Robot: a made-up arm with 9 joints. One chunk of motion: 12 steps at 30 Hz.
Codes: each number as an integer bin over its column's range. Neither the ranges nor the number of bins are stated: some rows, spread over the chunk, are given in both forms.
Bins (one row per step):
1: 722 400 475 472 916 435 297 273 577
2: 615 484 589 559 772 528 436 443 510
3: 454 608 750 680 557 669 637 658 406
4: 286 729 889 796 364 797 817 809 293
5: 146 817 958 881 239 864 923 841 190
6: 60 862 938 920 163 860 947 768 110
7: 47 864 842 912 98 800 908 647 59
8: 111 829 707 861 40 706 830 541 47
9: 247 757 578 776 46 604 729 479 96
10: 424 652 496 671 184 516 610 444 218
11: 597 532 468 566 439 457 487 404 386
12: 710 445 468 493 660 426 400 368 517
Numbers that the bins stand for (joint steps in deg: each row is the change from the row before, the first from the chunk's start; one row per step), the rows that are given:
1: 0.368 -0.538 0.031 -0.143 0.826 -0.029 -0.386 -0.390 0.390
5: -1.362 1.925 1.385 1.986 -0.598 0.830 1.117 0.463 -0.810
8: -1.467 1.996 0.682 1.882 -1.016 0.513 0.894 0.012 -1.254
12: 0.332 -0.272 0.012 -0.034 0.287 -0.047 -0.139 -0.247 0.204
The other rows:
2: 0.047 -0.042 0.351 0.310 0.523 0.157 -0.053 -0.135 0.183
3: -0.437 0.691 0.802 0.940 0.071 0.439 0.430 0.188 -0.140
4: -0.941 1.405 1.192 1.543 -0.335 0.696 0.863 0.415 -0.491
6: -1.620 2.191 1.329 2.189 -0.757 0.822 1.175 0.353 -1.059
7: -1.659 2.203 1.060 2.147 -0.894 0.702 1.081 0.171 -1.217
9: -1.058 1.571 0.320 1.439 -1.003 0.309 0.651 -0.081 -1.102
10: -0.527 0.951 0.090 0.893 -0.713 0.133 0.365 -0.133 -0.724
11: -0.007 0.242 0.012 0.346 -0.177 0.015 0.070 -0.193 -0.202

